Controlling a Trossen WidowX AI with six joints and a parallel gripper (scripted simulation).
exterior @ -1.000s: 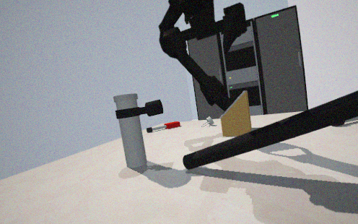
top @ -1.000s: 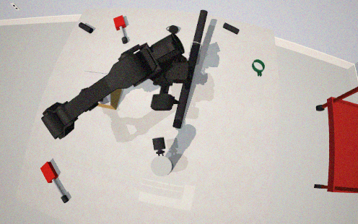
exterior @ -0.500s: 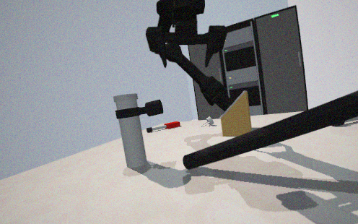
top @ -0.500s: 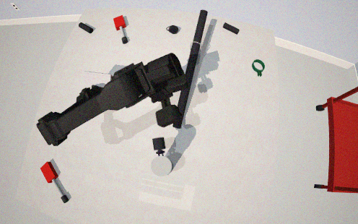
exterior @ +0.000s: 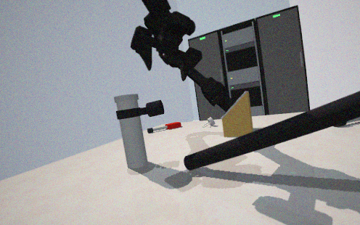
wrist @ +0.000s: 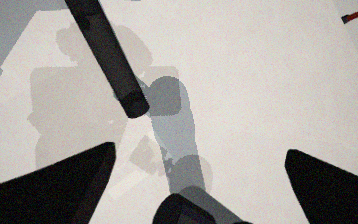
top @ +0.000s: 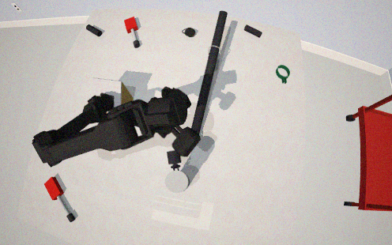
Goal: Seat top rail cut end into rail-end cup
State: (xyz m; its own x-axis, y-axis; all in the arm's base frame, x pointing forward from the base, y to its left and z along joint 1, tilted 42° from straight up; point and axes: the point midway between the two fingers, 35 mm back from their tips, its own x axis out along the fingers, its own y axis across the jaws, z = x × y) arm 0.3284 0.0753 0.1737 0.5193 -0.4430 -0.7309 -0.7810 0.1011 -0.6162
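The rail-end cup is 2 cm behind my gripper tip, 9 cm to the right of it and 8 cm below it.
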